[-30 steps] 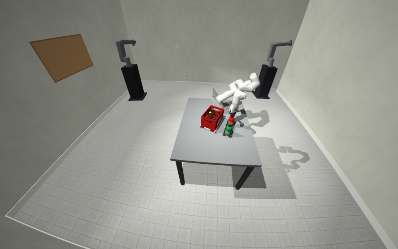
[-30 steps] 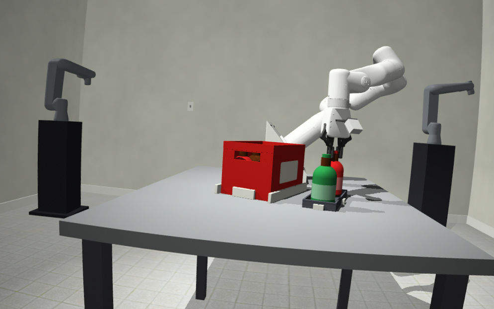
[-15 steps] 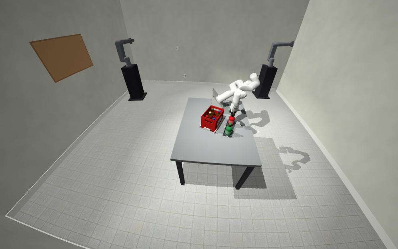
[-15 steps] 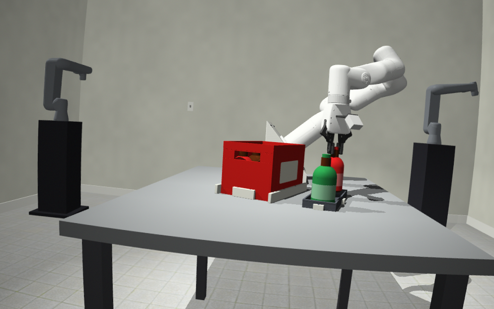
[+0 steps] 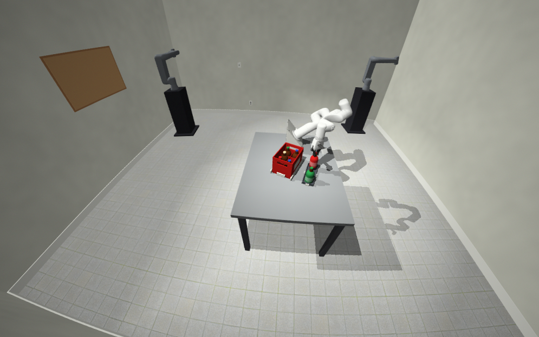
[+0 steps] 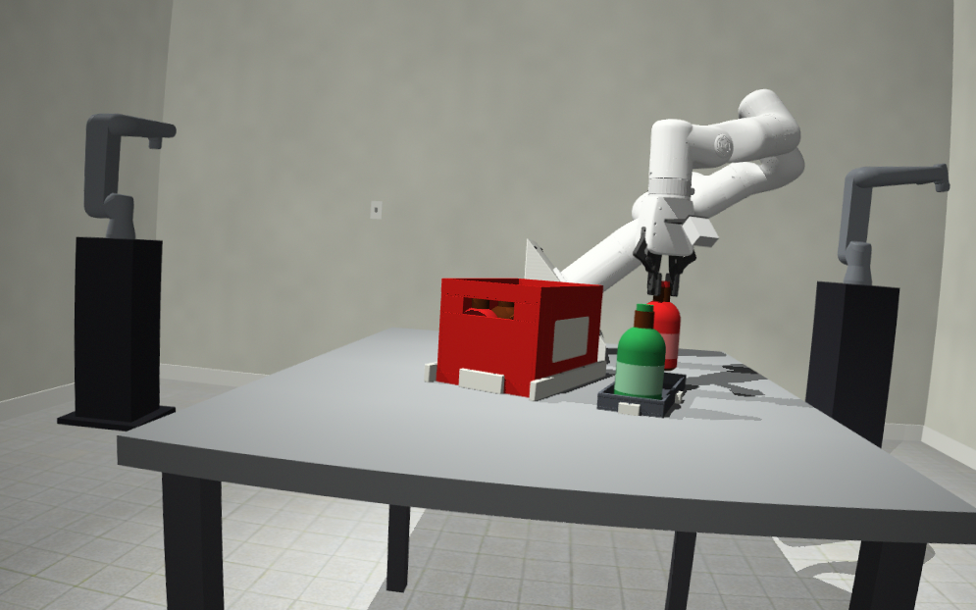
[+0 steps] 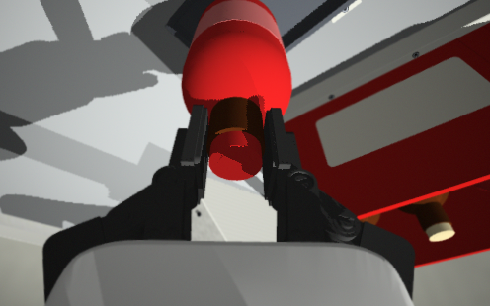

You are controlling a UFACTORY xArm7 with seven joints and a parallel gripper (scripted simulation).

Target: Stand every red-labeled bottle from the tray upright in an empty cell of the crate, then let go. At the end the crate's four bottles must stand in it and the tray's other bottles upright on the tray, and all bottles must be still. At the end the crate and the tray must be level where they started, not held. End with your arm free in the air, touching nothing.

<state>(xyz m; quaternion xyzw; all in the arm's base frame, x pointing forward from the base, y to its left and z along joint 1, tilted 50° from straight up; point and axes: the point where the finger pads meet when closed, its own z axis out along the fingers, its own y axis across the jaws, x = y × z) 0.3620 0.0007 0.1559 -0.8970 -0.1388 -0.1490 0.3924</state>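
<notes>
Now: hand 7 cm above the red-labeled bottle. Also, from my hand: dark tray 8 cm ahead, 4 cm to the right, 18 cm below; then red crate 3 cm behind, 24 cm to the right, 10 cm below; then green bottle 16 cm ahead, 7 cm to the right, 10 cm below.
</notes>
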